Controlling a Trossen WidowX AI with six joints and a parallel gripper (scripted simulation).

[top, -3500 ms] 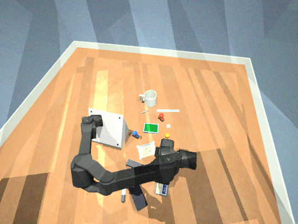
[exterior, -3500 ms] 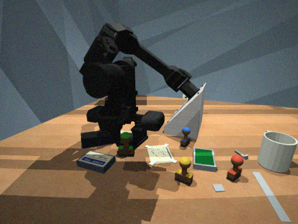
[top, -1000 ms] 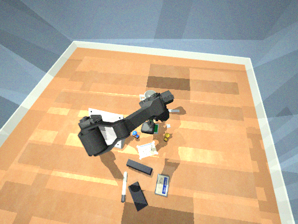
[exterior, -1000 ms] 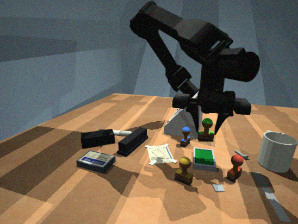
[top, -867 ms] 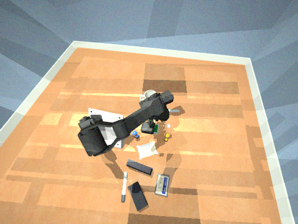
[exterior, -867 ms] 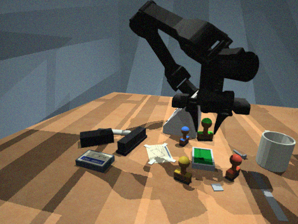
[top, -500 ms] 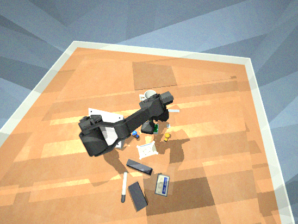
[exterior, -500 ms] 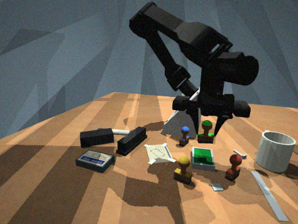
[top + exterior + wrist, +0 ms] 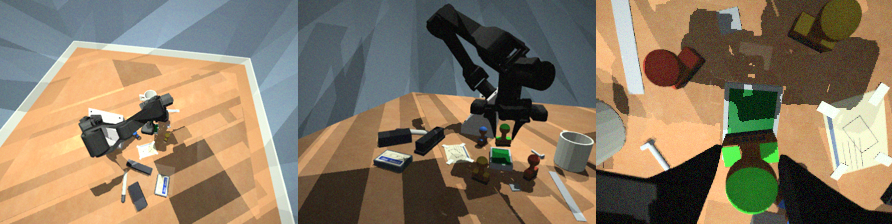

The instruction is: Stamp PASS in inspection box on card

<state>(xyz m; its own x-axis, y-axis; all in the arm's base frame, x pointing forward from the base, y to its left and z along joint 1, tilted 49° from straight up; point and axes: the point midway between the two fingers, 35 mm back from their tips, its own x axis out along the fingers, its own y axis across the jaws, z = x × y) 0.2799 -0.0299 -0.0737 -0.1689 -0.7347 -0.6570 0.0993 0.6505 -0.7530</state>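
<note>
My gripper tip is 70 mm above the green ink pad. From my gripper tip the other things lie so: green stamp right at my gripper tip; then red stamp 60 mm ahead, 70 mm to the left, 50 mm below; then blue stamp 90 mm behind, 60 mm to the right, 50 mm below.
</note>
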